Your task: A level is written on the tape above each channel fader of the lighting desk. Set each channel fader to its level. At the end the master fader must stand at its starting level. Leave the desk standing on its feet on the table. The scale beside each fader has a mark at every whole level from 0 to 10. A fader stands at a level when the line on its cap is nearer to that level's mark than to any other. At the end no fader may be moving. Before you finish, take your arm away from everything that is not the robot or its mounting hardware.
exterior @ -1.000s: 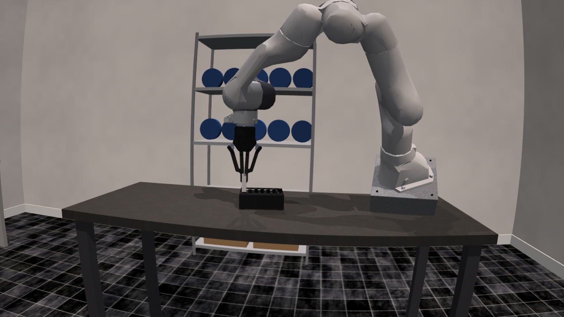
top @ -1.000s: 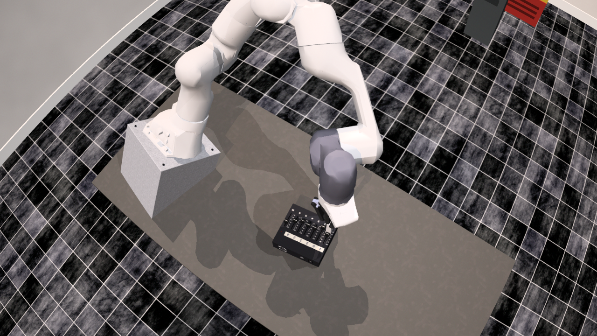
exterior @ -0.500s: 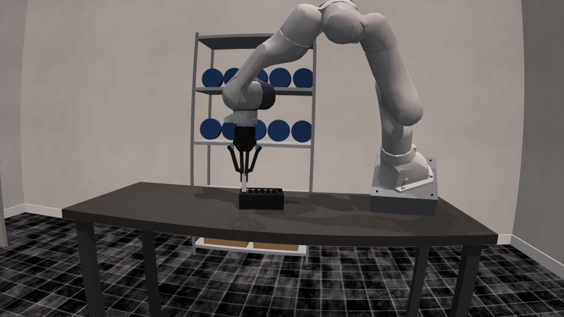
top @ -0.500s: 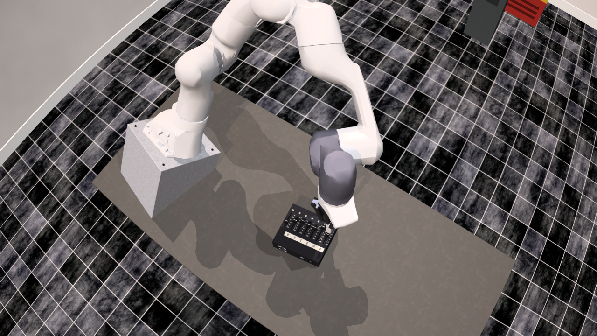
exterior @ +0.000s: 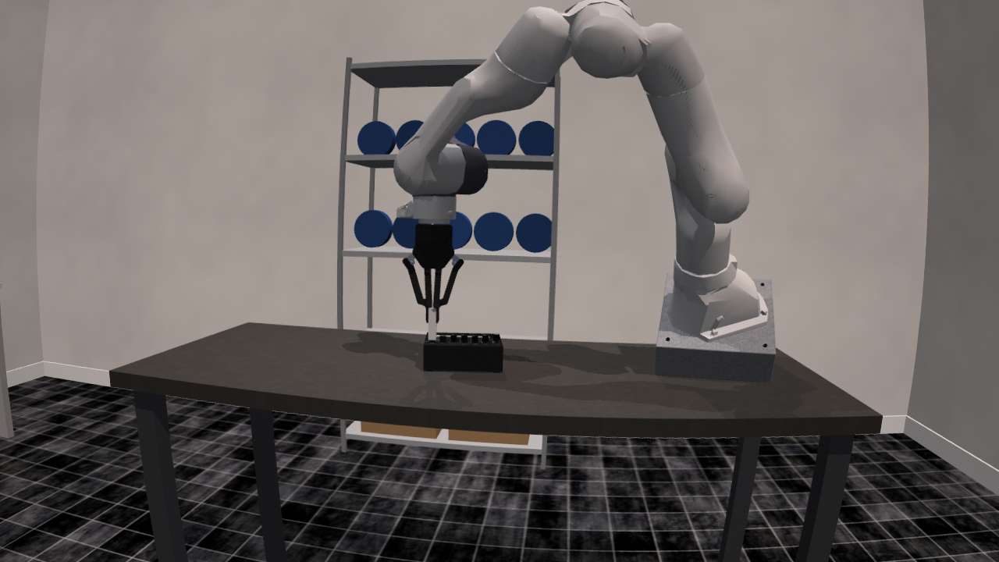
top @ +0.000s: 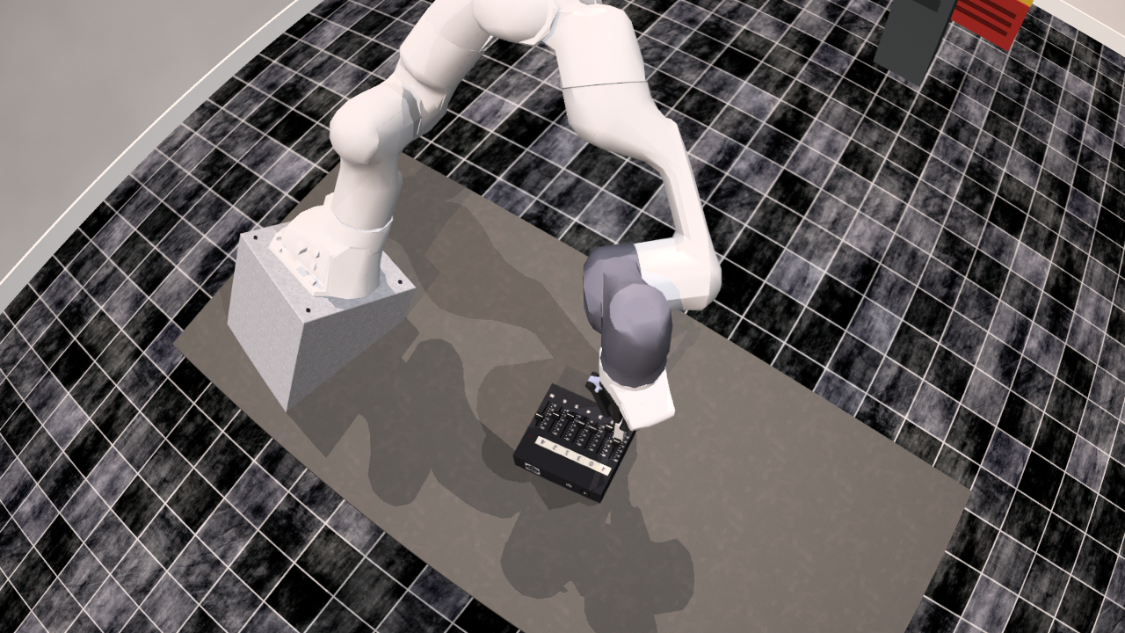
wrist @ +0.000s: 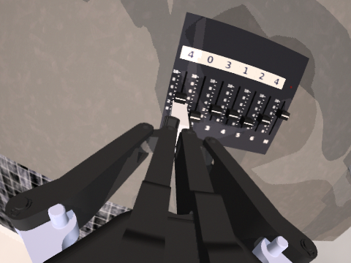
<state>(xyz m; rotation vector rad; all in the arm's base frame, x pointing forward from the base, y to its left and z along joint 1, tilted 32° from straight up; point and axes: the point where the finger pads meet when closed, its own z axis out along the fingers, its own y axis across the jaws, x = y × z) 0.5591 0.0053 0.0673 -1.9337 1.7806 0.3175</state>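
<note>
The master fader lies 13 cm behind my hand, 5 cm to the right of it and 3 cm below it.
</note>
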